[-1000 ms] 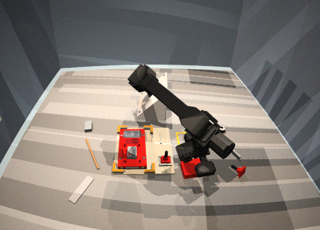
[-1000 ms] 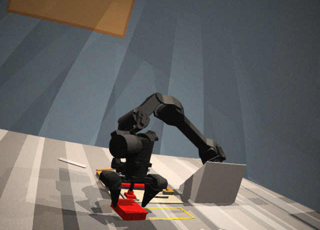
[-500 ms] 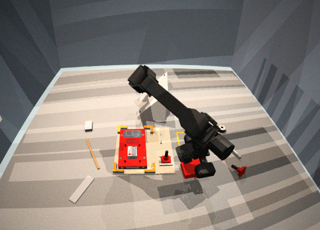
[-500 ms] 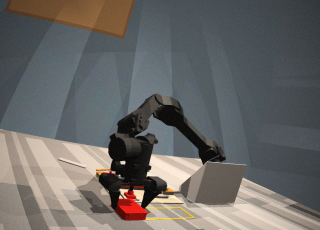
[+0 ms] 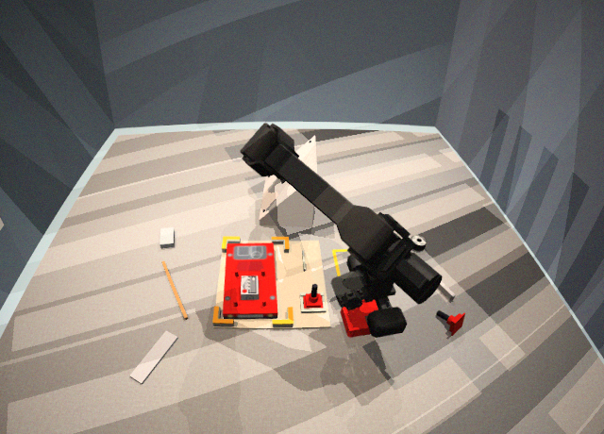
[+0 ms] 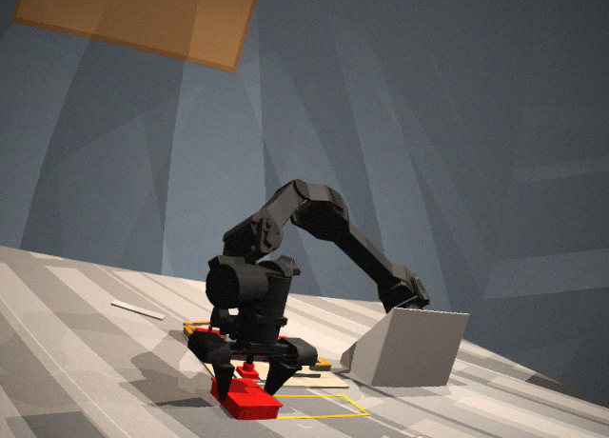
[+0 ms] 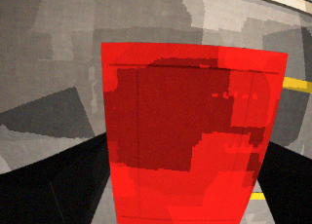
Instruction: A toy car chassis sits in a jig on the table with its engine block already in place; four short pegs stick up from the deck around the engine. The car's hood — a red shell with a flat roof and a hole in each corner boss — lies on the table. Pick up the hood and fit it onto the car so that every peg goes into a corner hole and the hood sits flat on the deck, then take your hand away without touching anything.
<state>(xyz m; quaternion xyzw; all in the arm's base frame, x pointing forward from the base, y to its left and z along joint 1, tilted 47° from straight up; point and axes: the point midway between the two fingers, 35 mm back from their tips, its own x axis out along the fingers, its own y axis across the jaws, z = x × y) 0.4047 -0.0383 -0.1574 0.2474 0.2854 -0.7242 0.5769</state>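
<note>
Now: the grey engine block 100 mm behind my gripper tip, 220 mm to the right of it and 20 mm above it. Also, from my gripper tip: grey bar 80 mm behind, 190 mm to the left; red hood 10 mm above; wooden stick 140 mm behind, 390 mm to the right, 10 mm below.
</note>
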